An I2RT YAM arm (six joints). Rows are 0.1 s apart.
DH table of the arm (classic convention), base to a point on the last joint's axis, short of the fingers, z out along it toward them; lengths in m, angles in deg. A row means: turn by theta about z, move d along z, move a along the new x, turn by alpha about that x. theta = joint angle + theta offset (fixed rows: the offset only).
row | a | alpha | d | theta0
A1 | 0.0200 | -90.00 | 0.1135 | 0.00
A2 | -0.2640 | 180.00 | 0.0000 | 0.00
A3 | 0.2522 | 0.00 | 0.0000 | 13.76
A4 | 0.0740 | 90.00 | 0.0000 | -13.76
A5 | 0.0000 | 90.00 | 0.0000 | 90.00
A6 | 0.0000 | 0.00 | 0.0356 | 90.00
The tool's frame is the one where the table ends.
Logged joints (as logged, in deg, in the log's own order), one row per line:
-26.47 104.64 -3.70 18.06 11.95 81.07
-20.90 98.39 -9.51 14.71 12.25 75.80
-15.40 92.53 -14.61 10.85 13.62 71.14
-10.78 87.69 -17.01 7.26 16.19 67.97
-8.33 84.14 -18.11 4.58 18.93 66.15
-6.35 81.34 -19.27 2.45 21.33 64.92
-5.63 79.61 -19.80 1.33 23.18 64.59
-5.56 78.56 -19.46 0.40 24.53 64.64
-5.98 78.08 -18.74 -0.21 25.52 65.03
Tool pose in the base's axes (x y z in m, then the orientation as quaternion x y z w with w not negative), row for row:
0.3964 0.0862 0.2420 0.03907 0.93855 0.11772 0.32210
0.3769 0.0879 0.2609 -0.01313 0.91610 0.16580 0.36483
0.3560 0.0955 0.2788 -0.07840 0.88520 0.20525 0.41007
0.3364 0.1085 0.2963 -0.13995 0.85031 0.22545 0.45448
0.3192 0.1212 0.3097 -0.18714 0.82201 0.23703 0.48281
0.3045 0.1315 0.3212 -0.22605 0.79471 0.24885 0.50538
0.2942 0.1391 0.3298 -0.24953 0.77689 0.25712 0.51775
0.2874 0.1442 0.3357 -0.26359 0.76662 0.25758 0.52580
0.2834 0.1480 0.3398 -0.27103 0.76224 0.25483 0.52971
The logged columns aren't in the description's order. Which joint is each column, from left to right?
Columns, left to right: A4, A2, A5, A6, A1, A3.
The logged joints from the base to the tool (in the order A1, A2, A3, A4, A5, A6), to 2 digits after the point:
11.95 104.64 81.07 -26.47 -3.70 18.06
12.25 98.39 75.80 -20.90 -9.51 14.71
13.62 92.53 71.14 -15.40 -14.61 10.85
16.19 87.69 67.97 -10.78 -17.01 7.26
18.93 84.14 66.15 -8.33 -18.11 4.58
21.33 81.34 64.92 -6.35 -19.27 2.45
23.18 79.61 64.59 -5.63 -19.80 1.33
24.53 78.56 64.64 -5.56 -19.46 0.40
25.52 78.08 65.03 -5.98 -18.74 -0.21

